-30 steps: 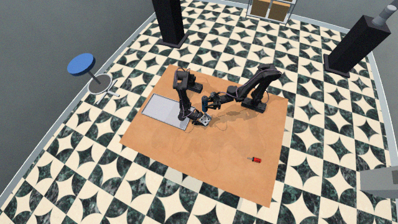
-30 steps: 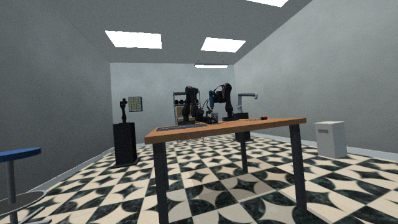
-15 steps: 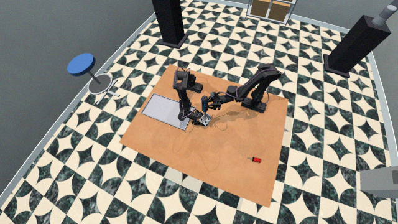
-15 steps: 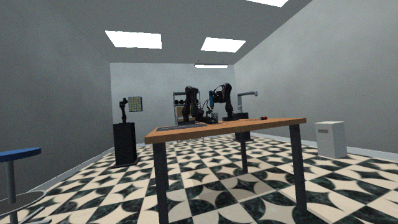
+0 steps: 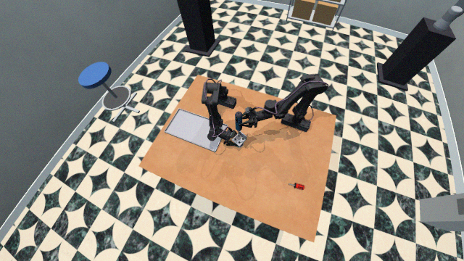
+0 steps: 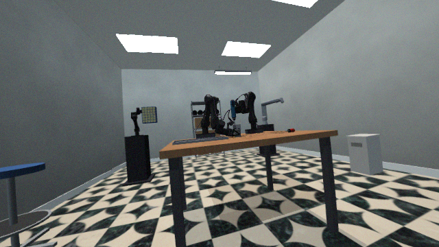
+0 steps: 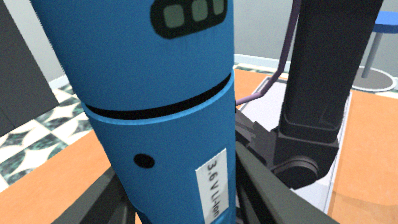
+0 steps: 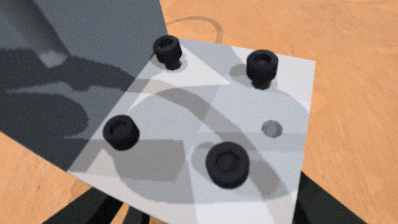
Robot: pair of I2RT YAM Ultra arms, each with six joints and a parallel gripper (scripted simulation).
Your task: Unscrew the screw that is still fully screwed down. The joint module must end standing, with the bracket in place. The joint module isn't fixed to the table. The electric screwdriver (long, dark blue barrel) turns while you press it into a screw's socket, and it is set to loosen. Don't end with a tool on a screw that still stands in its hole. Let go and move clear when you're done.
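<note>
The round joint module is right at my right hand. Round my right hand: grey mat: 1 cm ahead, 33 cm to the right, 2 cm below; then grey bracket: 5 cm above; then screw: 1 cm ahead, 2 cm to the right, 5 cm above.
</note>
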